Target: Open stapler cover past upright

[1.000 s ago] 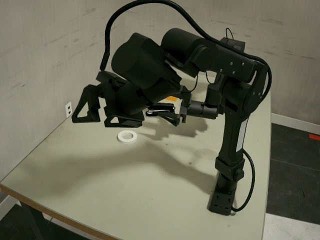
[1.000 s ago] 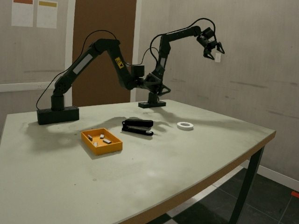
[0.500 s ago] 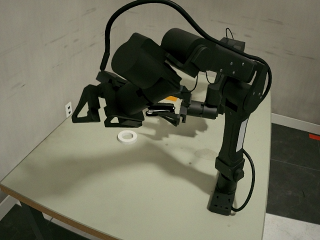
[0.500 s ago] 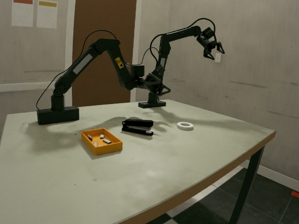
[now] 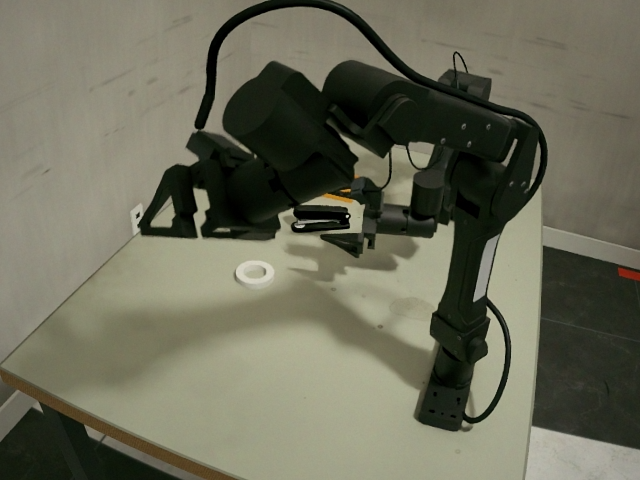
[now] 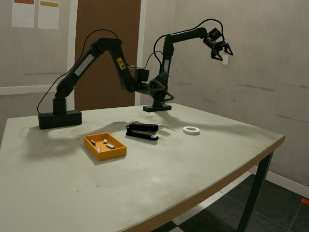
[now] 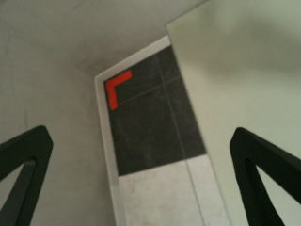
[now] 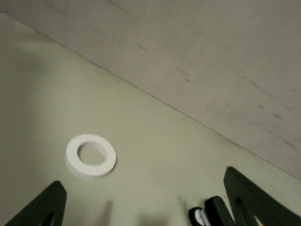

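Right now the stapler cover is 50 mm ahead of my right hand, 190 mm to the right of it and 120 mm below it. Round my right hand: stapler 50 mm ahead, 190 mm to the right, 130 mm below; orange tray 70 mm ahead, 380 mm to the right, 140 mm below; white tape ring 130 mm ahead, 30 mm to the left, 150 mm below.
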